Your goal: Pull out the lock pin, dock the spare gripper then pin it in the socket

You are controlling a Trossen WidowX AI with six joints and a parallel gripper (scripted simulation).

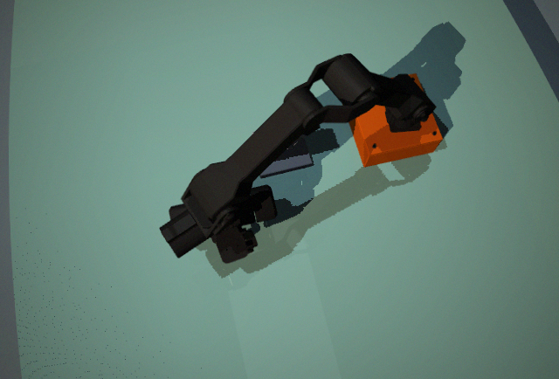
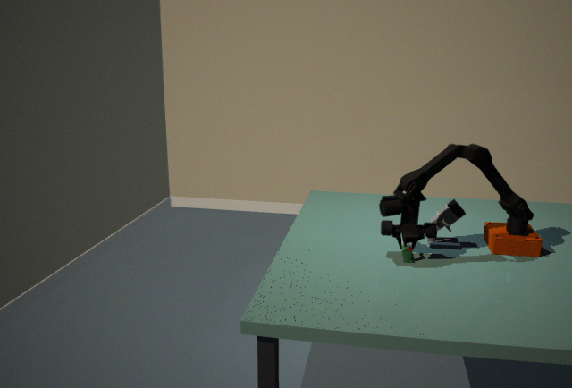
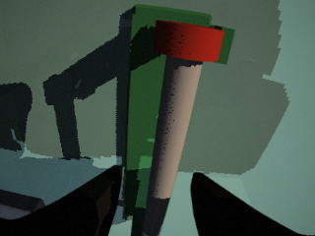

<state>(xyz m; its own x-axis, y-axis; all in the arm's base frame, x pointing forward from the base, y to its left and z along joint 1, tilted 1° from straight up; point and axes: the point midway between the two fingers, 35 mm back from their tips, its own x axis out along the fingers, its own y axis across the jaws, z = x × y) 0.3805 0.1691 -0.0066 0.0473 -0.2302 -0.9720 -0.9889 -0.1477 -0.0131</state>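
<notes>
The green cradle lies 10 mm to the left of my gripper tip. The rest, counted from my gripper tip: spare gripper: 130 mm behind, 130 mm to the right, 100 mm above; then grey mount: 110 mm behind, 120 mm to the right, 40 mm above.
</notes>
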